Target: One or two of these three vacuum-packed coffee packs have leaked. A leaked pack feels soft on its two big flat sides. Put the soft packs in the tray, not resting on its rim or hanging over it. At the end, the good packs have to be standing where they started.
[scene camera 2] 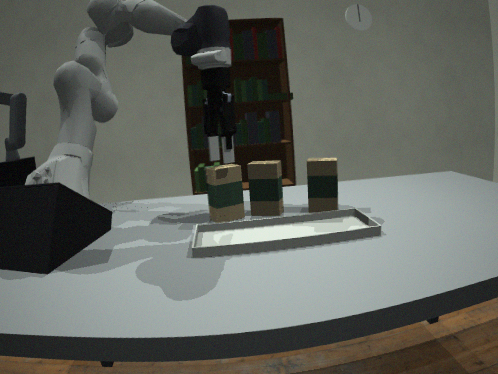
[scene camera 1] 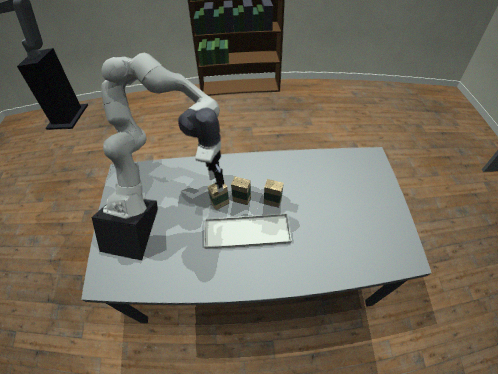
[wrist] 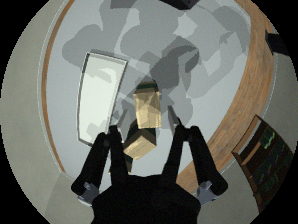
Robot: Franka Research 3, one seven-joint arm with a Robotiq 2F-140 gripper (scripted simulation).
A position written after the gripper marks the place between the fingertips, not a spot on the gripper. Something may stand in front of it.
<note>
In view: the gripper [wrist: 148, 113] and a white tray [scene camera 1: 257, 230].
The white tray also shows in the wrist view [wrist: 100, 75].
</note>
